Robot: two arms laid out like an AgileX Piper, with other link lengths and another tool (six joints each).
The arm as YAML. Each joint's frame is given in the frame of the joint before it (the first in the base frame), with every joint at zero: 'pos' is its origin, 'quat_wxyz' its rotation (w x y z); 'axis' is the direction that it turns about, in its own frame. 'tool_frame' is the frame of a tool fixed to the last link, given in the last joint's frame.
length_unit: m
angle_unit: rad
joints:
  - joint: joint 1
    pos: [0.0, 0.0, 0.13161]
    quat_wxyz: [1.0, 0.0, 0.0, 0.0]
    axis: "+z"
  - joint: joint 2
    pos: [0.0, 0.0, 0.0]
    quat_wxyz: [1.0, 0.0, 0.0, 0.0]
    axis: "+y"
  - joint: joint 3
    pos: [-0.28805, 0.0, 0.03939]
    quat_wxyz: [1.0, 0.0, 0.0, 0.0]
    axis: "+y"
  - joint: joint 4
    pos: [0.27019, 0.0, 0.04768]
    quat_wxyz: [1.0, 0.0, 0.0, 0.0]
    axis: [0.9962, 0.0, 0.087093]
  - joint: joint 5
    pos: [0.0, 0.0, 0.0]
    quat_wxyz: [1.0, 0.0, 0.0, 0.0]
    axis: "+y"
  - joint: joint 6
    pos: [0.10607, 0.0, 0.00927]
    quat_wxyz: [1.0, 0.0, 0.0, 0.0]
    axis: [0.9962, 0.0, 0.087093]
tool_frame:
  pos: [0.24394, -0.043, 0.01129]
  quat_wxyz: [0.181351, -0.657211, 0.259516, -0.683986]
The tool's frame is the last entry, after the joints.
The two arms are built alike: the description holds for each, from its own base.
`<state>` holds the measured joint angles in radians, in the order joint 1, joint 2, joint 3, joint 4, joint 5, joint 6, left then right.
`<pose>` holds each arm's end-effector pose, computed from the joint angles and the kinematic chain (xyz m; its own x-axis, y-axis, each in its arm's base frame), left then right.
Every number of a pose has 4 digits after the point.
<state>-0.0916 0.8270 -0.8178 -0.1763 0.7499 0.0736 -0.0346 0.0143 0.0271 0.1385 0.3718 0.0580</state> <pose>0.3605 -0.1185 0.1982 0.4152 -0.5795 0.7013 -0.5940 -0.7565 -0.2736 0.3117 -0.0336 0.0830 0.2264 -0.7366 0.6373 -0.3568 -0.6715 -0.6494</pose>
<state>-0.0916 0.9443 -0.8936 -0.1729 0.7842 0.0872 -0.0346 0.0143 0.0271 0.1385 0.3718 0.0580</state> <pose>0.3731 -0.1202 0.1847 0.4556 -0.5999 0.6576 -0.6235 -0.7424 -0.2452 0.3117 -0.0336 0.0830 0.2264 -0.7366 0.6373 -0.3568 -0.6715 -0.6494</pose>
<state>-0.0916 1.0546 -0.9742 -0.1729 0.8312 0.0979 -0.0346 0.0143 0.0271 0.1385 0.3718 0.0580</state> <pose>0.3831 -0.1229 0.1717 0.4930 -0.6165 0.6139 -0.6517 -0.7291 -0.2090 0.3117 -0.0336 0.0830 0.2264 -0.7366 0.6373 -0.3568 -0.6715 -0.6494</pose>
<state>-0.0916 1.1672 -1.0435 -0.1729 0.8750 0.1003 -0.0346 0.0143 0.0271 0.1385 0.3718 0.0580</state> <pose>0.3911 -0.1253 0.1515 0.5377 -0.6269 0.5639 -0.6742 -0.7212 -0.1589 0.3117 -0.0336 0.0830 0.2264 -0.7366 0.6373 -0.3568 -0.6715 -0.6494</pose>
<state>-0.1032 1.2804 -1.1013 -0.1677 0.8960 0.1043 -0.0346 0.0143 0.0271 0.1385 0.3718 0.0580</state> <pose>0.4002 -0.1302 0.1280 0.5659 -0.6450 0.5135 -0.6979 -0.7064 -0.1182 0.3117 -0.0336 0.0830 0.2264 -0.7366 0.6373 -0.3568 -0.6715 -0.6494</pose>
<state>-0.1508 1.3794 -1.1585 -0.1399 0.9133 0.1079 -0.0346 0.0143 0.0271 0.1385 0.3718 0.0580</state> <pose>0.4048 -0.1436 0.1070 0.5545 -0.6943 0.4586 -0.7425 -0.6617 -0.1040 0.3117 -0.0336 0.0830 0.2264 -0.7366 0.6373 -0.3568 -0.6715 -0.6494</pose>
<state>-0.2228 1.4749 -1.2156 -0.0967 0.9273 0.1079 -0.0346 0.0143 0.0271 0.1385 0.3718 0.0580</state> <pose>0.4061 -0.1632 0.0853 0.5149 -0.7593 0.3979 -0.7974 -0.5946 -0.1028 0.3117 -0.0336 0.0830 0.2264 -0.7366 0.6373 -0.3568 -0.6715 -0.6494</pose>
